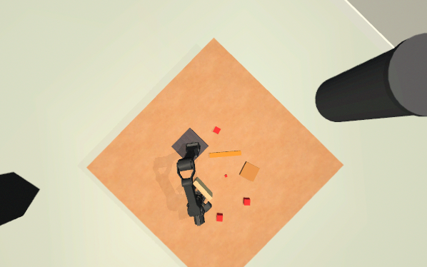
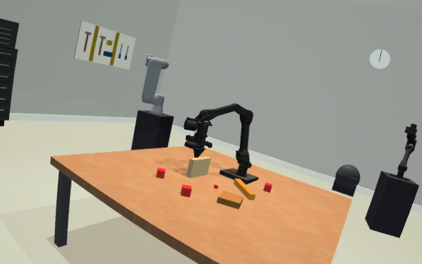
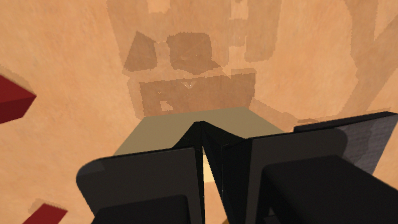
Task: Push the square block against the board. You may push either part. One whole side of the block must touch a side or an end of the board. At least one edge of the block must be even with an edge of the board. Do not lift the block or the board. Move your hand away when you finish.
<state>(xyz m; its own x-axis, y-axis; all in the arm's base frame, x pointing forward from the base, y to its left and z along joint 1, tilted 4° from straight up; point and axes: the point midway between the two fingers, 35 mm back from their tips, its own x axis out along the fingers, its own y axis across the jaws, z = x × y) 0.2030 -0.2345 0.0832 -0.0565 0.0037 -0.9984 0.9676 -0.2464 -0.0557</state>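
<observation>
The pale block is 3 cm to the left of my gripper tip and 4 cm below it. Round my gripper tip: orange-brown flat block 22 cm ahead, 30 cm to the left, 7 cm below; then long narrow orange board 1 cm ahead, 31 cm to the left, 7 cm below; then tiny red piece 10 cm ahead, 18 cm to the left, 8 cm below.
</observation>
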